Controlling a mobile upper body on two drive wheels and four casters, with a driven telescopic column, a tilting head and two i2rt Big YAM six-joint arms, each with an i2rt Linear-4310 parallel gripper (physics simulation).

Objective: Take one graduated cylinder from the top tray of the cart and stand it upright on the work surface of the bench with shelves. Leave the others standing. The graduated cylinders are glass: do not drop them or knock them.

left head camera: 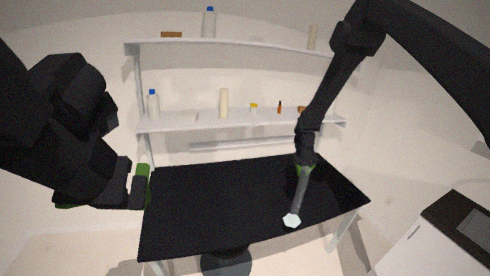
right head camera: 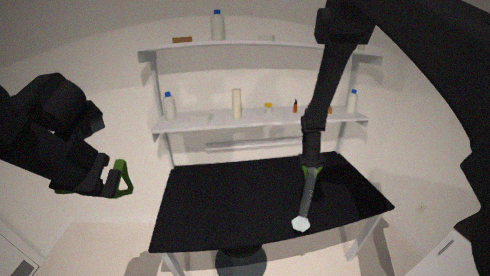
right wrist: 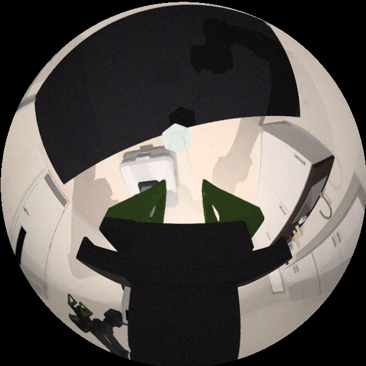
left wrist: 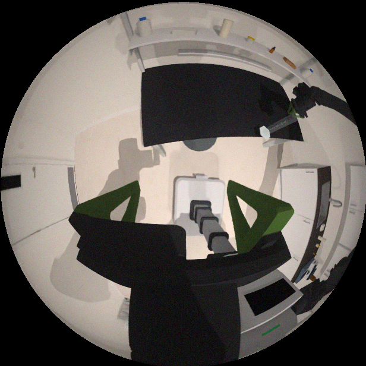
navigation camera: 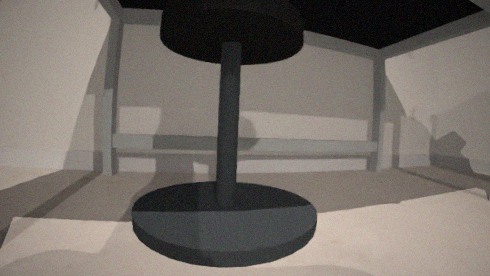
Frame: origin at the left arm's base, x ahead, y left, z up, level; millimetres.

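Seen in the pictures: left gripper, fingertip midpoint: (left head camera: pixel 124 198) (right head camera: pixel 113 189); right gripper, fingertip midpoint: (left head camera: pixel 302 175) (right head camera: pixel 309 177).
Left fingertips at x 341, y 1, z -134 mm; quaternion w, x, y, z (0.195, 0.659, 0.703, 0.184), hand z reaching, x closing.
Observation:
A point is followed by its place in that frame.
A graduated cylinder (left head camera: pixel 300 195) @[x 653, y -518, z -448 mm] (right head camera: pixel 307 195) @[x 653, y -516, z -432 mm] (left wrist: pixel 280 125), grey and clear with a pale hexagonal foot, hangs from my right gripper (left head camera: pixel 305 169) @[x 704, y -528, z -377 mm] (right head camera: pixel 311 171) @[x 704, y -528, z -377 mm] (right wrist: pixel 184 181), which is shut on its upper part. In the right wrist view the foot (right wrist: pixel 177 138) shows beyond the fingertips. The cylinder is tilted, foot toward the robot, over the front part of the black work surface (left head camera: pixel 210 200) @[x 932, y -106, z -752 mm] (right head camera: pixel 225 200) @[x 922, y -120, z -752 mm] (left wrist: pixel 200 100) (right wrist: pixel 125 75); its foot looks clear of the top. My left gripper (left wrist: pixel 183 185) is open and empty, off the bench's left side. The cart does not show clearly.
Shelves (left head camera: pixel 240 120) (right head camera: pixel 250 118) above the bench's back hold bottles, a tall cream cylinder (left head camera: pixel 224 103) @[x 1157, y -187, z -199 mm] (right head camera: pixel 236 103) @[x 1157, y -185, z -197 mm] and small jars. A round stool (left head camera: pixel 226 260) @[x 850, y -208, z -1423 mm] (right head camera: pixel 241 260) @[x 850, y -214, z -1440 mm] (navigation camera: pixel 230 120) @[x 849, y -214, z -1273 mm] stands at the bench's front. A white cabinet (left head camera: pixel 415 245) @[x 448, y -1452, z -864 mm] (right wrist: pixel 285 170) stands to the right.

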